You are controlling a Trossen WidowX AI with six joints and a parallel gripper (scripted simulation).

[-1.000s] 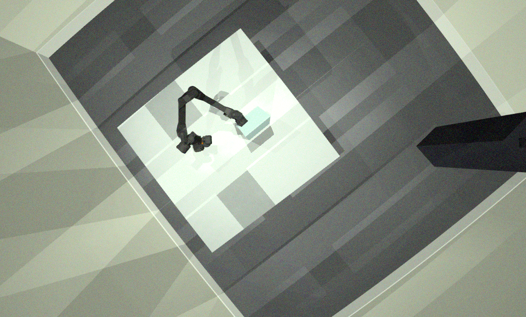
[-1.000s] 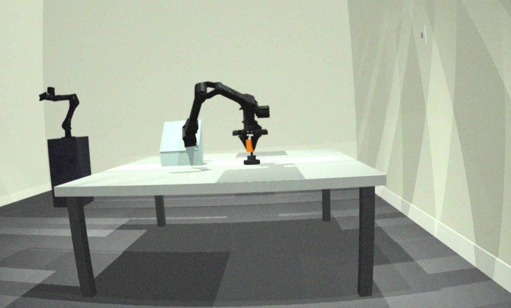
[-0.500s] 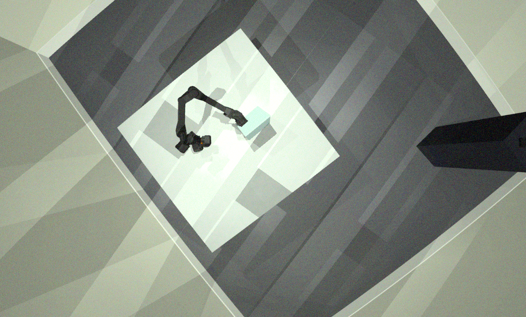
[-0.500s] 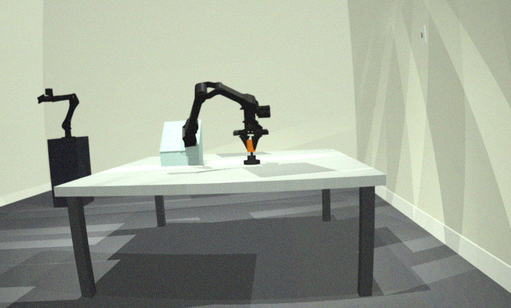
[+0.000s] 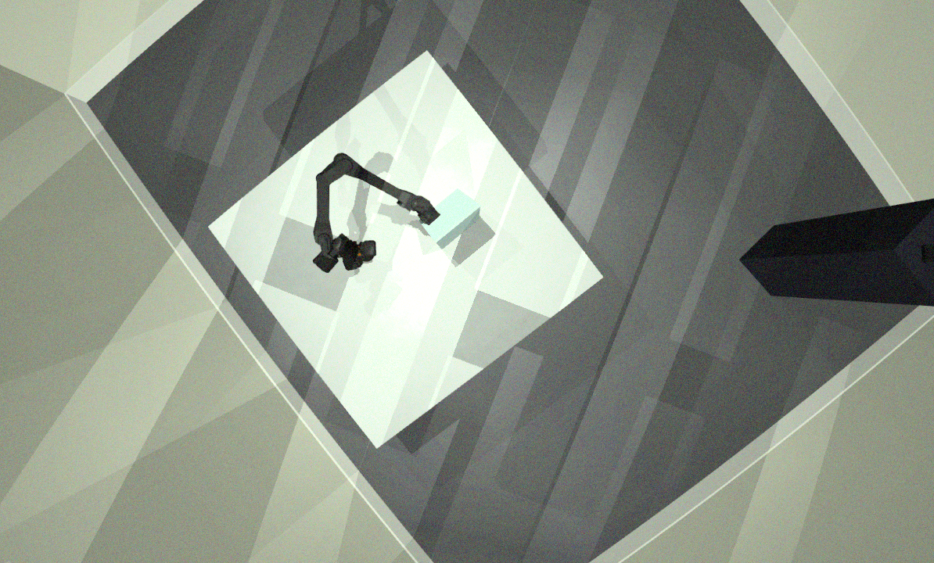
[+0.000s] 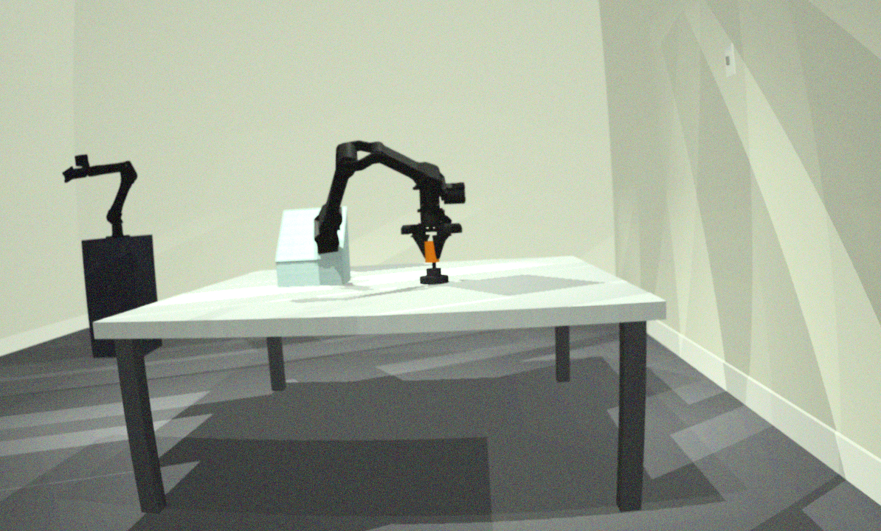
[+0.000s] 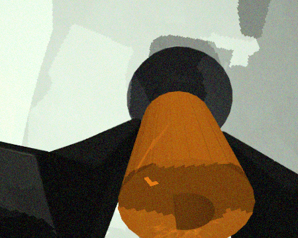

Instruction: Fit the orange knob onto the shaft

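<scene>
Right now my gripper tip is 20 mm below the orange knob. Round my gripper tip: pedestal 40 mm below.
</scene>
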